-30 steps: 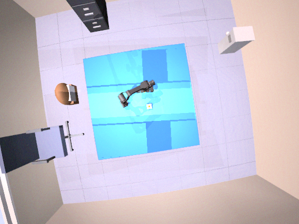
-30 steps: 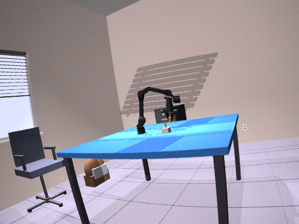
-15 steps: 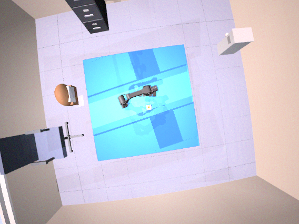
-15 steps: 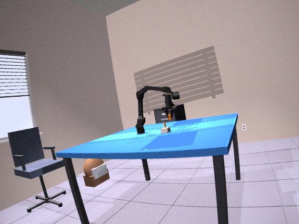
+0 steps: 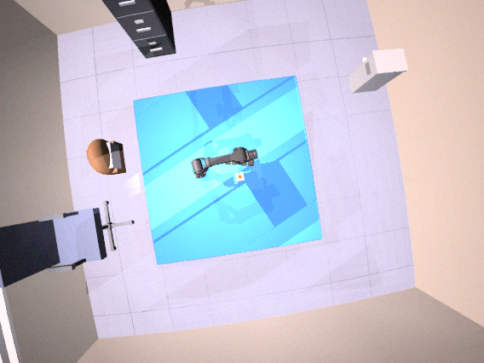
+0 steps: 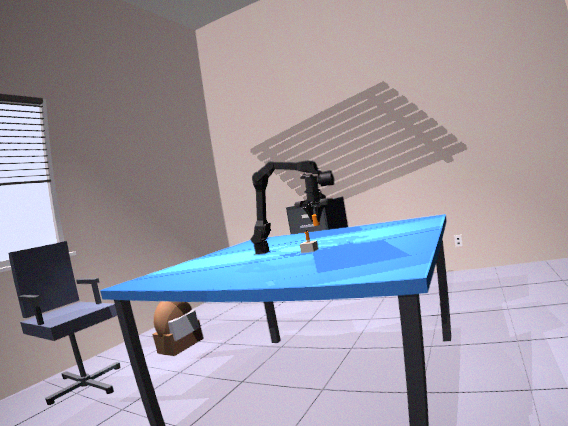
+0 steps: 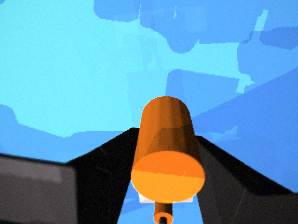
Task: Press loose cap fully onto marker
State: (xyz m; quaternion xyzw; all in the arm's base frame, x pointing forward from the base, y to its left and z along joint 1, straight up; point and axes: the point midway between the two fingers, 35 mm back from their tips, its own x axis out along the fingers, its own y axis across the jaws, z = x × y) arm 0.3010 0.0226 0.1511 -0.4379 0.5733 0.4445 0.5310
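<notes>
Now: the orange marker 10 mm behind my gripper tip, 100 mm to the right of it and 40 mm below it. From my gripper tip the other things lie so: orange cap: 10 mm above; then white holder block: 10 mm behind, 100 mm to the right, 100 mm below.
</notes>
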